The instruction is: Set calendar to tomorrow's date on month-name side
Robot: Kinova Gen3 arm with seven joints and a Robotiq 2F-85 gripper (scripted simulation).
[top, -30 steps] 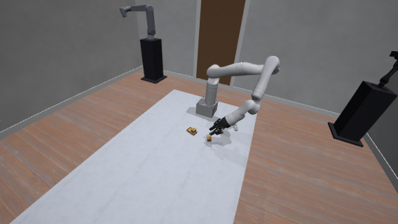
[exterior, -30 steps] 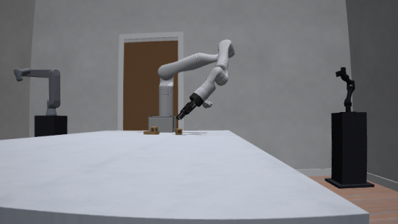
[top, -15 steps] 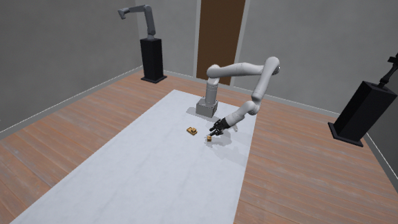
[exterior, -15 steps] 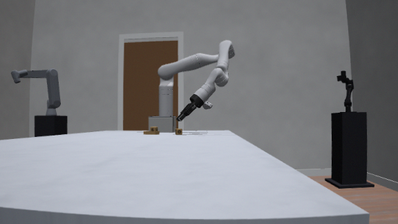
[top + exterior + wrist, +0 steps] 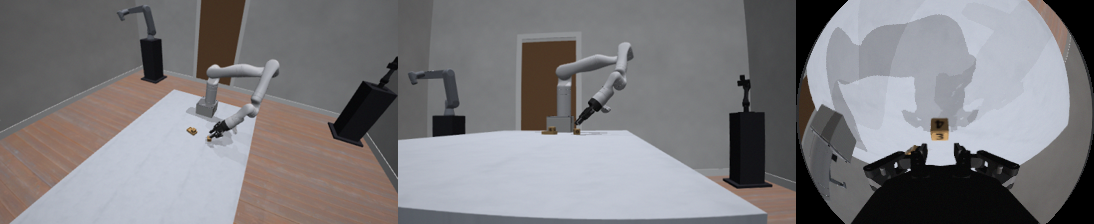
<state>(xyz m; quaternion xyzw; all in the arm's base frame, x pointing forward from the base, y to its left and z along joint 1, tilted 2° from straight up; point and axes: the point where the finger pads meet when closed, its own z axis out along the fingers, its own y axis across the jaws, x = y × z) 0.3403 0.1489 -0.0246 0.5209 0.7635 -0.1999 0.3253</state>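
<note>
Now: hand 5 cm above the wooden digit cube and 1 cm to the left of it. Also, from my hand: wooden calendar tray (16 cm to the right, 6 cm below, 2 cm behind).
</note>
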